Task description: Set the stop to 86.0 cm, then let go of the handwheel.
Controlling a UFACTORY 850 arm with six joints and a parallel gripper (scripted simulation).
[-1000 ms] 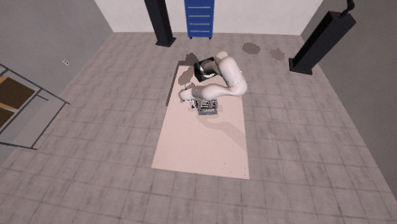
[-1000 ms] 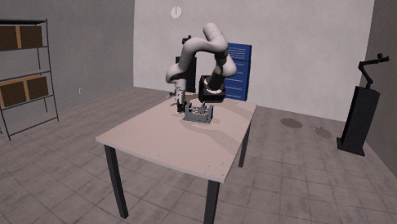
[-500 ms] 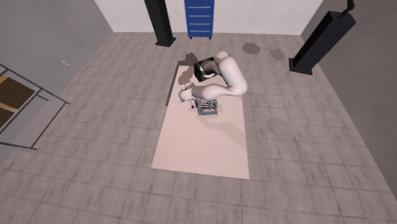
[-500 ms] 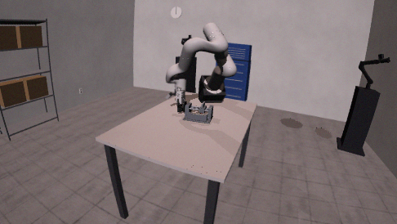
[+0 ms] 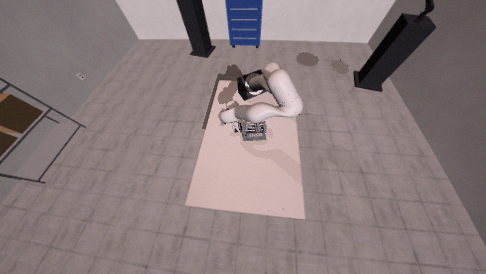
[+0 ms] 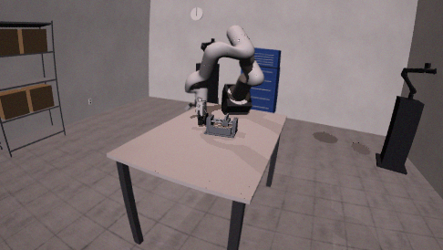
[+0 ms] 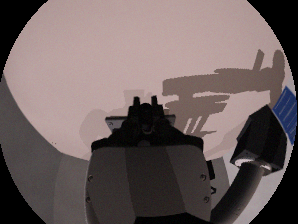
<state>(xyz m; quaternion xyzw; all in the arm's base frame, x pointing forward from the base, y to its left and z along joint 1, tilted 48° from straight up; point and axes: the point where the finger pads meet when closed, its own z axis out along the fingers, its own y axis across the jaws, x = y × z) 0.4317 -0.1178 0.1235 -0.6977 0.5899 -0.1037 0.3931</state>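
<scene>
My gripper is now 10 mm to the right of the thin dark lever.
</scene>
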